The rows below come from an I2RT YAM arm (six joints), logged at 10 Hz.
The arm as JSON. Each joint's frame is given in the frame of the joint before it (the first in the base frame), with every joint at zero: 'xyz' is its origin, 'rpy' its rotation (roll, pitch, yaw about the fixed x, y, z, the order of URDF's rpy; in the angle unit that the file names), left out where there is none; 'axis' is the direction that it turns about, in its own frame. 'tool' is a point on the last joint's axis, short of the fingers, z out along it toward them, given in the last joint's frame.
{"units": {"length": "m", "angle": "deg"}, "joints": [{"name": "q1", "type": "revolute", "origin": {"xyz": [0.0, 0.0, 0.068]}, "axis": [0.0, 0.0, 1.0]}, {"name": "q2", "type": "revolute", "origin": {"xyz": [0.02, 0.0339, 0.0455], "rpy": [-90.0, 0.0, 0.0]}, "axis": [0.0, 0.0, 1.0]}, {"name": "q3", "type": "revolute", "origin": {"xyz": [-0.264, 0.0, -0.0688], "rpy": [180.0, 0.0, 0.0]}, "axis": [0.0, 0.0, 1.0]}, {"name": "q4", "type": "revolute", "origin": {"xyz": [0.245, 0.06, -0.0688]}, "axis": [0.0, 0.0, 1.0]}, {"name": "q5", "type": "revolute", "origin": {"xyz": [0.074, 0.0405, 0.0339], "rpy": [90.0, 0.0, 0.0]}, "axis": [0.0, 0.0, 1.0]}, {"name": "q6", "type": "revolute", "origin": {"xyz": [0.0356, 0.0, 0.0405], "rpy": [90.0, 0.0, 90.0]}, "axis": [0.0, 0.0, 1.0]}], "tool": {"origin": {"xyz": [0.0, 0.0, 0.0], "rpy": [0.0, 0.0, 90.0]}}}
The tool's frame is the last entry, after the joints.
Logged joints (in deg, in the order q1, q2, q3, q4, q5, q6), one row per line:
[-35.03, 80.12, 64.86, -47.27, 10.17, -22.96]
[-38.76, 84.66, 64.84, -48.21, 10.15, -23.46]
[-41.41, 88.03, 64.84, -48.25, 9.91, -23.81]
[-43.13, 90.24, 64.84, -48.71, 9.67, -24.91]
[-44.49, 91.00, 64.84, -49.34, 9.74, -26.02]
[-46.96, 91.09, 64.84, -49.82, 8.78, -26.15]
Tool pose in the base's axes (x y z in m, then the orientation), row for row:
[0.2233, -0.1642, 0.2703, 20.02, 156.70, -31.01]
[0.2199, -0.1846, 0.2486, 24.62, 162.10, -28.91]
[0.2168, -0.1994, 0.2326, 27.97, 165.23, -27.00]
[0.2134, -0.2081, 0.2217, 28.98, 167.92, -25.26]
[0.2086, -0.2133, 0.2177, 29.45, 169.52, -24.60]
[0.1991, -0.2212, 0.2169, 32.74, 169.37, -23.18]
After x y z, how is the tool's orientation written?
As a rotation vector, in degrees.
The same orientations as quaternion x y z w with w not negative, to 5 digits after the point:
[0.12265, 0.96000, -0.18998, 0.16515]
[0.14685, 0.96688, -0.17244, 0.11764]
[0.16412, 0.96952, -0.15843, 0.08940]
[0.16785, 0.97256, -0.14630, 0.06745]
[0.16919, 0.97390, -0.14133, 0.05400]
[0.18785, 0.97177, -0.13300, 0.05185]

